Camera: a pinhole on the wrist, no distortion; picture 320 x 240 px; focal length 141.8 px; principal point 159.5 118.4 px. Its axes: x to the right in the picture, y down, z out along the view. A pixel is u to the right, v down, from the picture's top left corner.
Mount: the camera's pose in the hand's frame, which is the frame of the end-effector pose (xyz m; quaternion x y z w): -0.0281 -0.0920 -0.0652 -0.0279 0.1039 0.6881 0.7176
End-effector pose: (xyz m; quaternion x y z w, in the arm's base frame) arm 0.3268 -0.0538 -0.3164 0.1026 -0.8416 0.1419 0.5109
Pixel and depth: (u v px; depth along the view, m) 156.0 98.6 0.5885
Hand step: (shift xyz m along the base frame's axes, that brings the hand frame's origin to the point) -0.4718 -0.1791 -0.1151
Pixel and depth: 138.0 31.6 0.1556
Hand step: -0.0765 -0.1163 0.0504
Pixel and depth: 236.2 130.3 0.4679
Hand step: -0.3637 0.1096 -0.1918
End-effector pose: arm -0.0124 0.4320 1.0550 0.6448 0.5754 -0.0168 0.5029
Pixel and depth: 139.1 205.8 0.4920
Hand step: 0.1204 -0.5174 -0.0958
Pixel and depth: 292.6 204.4 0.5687
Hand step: 0.5594 -0.4023 0.3130
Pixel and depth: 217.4 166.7 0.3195
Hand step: 0.1735 -0.2094 0.0058
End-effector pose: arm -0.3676 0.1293 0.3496 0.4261 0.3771 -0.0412 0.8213
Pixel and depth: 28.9 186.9 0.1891
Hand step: -0.0662 -0.2860 -0.0250
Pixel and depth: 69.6 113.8 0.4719
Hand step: 0.1677 -0.5117 -0.0616
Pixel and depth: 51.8 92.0 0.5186
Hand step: 0.2244 -0.5870 -0.1558
